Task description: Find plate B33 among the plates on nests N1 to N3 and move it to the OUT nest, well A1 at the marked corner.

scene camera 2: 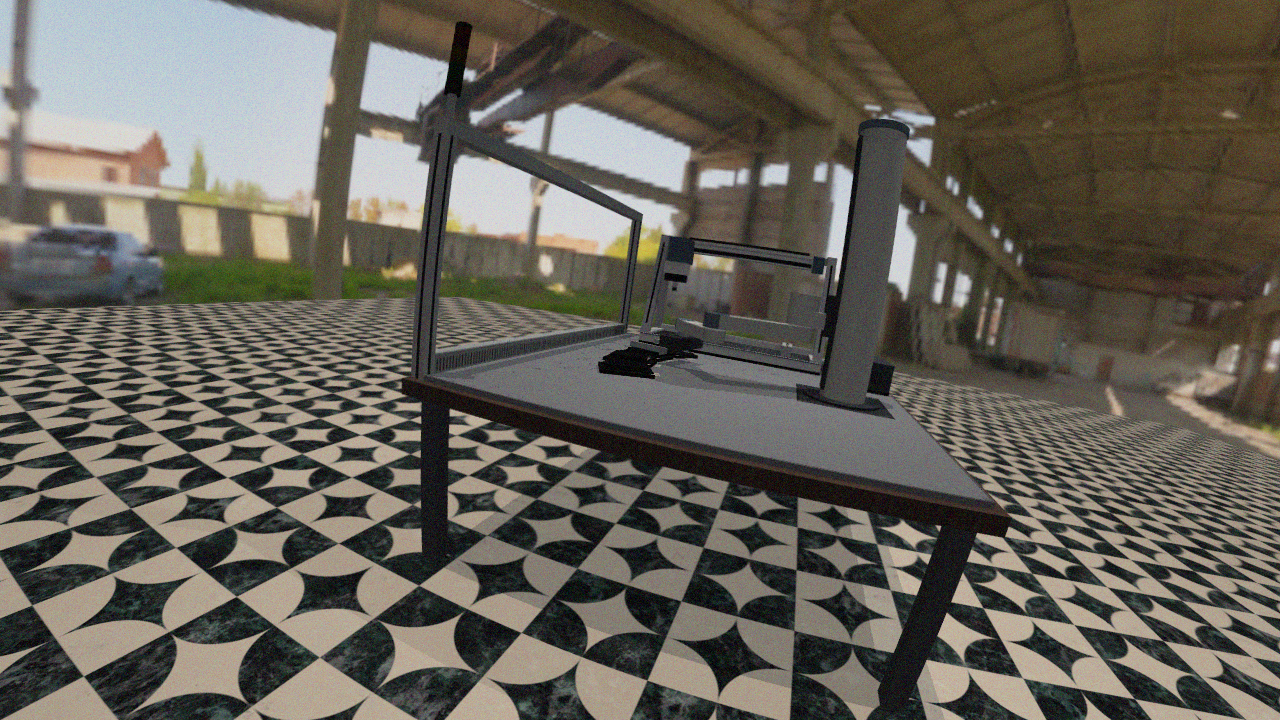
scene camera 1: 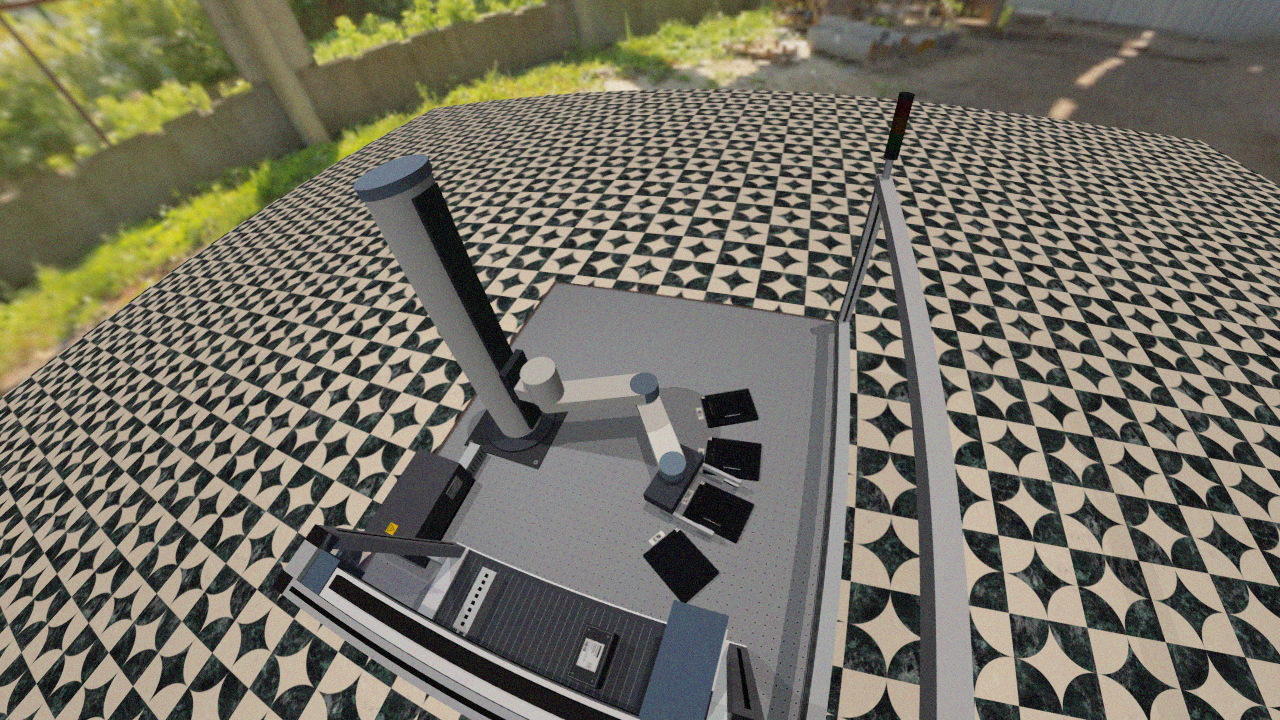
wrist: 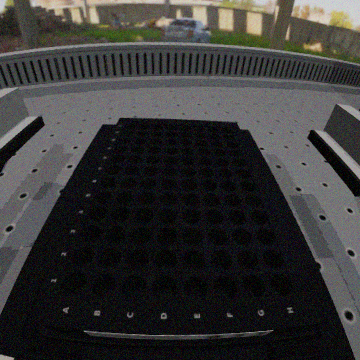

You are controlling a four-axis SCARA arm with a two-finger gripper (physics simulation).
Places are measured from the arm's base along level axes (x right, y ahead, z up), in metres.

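Pixels of known places: gripper, fingertip midpoint: point(scene camera 2: 642, 342) point(scene camera 1: 727, 508) point(wrist: 177, 107); arm's base, origin of the base link: point(scene camera 2: 840, 403) point(scene camera 1: 521, 422).
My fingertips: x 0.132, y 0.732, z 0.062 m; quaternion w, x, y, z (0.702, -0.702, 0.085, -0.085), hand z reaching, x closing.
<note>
For each thing: its middle in the pictures, then the offset to it from my fingertips. "pt": a spot on its surface instead.
- black 96-well plate, body centre: point(wrist: 178, 187) point(scene camera 1: 718, 509) point(scene camera 2: 647, 351) dx -0.004, dy -0.024, dz -0.031 m
- plain black square, surface spot: point(scene camera 1: 681, 565) pt dx +0.169, dy -0.081, dz -0.038 m
- gantry with a blue block, surface spot: point(scene camera 1: 684, 658) pt dx +0.404, dy +0.002, dz +0.438 m
- small labelled module, surface spot: point(scene camera 1: 590, 654) pt dx +0.443, dy -0.203, dz +0.070 m
- dark box, surface spot: point(scene camera 1: 420, 501) pt dx +0.266, dy -0.817, dz +0.065 m
A black 96-well plate point(wrist: 170, 200) point(scene camera 1: 726, 505) sits under my gripper point(wrist: 177, 107) point(scene camera 1: 725, 508); letters A to H run along its near edge, with A1 at the near left corner in the wrist view. The label on its near face is seen edge-on and unreadable. My gripper is open and empty, its fingers wide of the plate on both sides. Two more black plates point(scene camera 1: 730, 405) point(scene camera 1: 739, 454) stand farther back in scene camera 1. A plain black square point(scene camera 1: 681, 565) with a small white tag lies nearer; I cannot tell whether it is a bare nest.
The arm's column point(scene camera 1: 447, 313) point(scene camera 2: 872, 268) stands on the table. A gantry with a blue block point(scene camera 1: 684, 658) spans a slatted deck holding a small labelled module point(scene camera 1: 590, 654). A dark box point(scene camera 1: 420, 501) with a yellow sign stands beside it. A tall frame point(scene camera 1: 913, 358) lines the far edge.
</note>
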